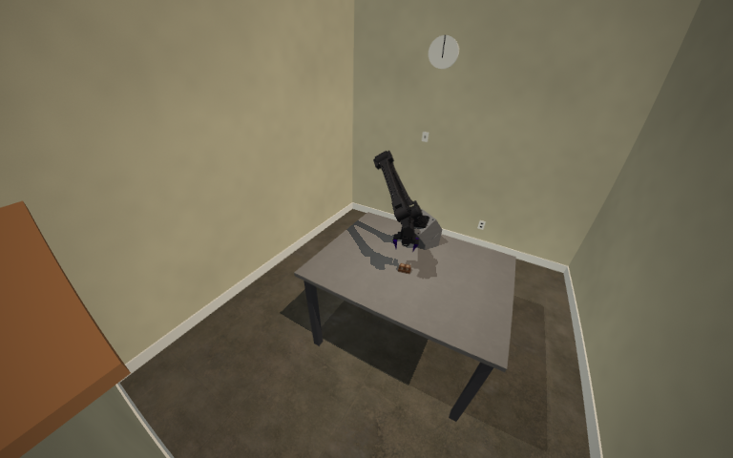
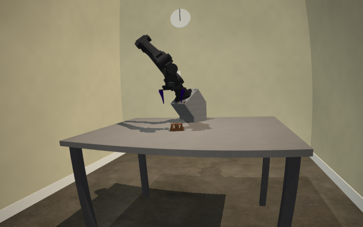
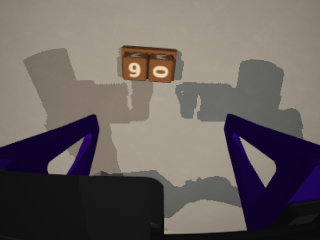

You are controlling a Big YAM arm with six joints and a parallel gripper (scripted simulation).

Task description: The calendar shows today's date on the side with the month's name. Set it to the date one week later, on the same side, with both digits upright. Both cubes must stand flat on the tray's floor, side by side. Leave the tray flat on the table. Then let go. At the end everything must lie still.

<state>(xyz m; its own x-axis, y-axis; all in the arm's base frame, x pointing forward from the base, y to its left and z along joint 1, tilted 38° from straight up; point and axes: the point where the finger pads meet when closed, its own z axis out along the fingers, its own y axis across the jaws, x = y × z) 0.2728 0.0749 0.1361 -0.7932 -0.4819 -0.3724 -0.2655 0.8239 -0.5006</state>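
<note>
The brown tray is 15 cm below my hand, 2 cm to the left of it and 1 cm behind it.
</note>
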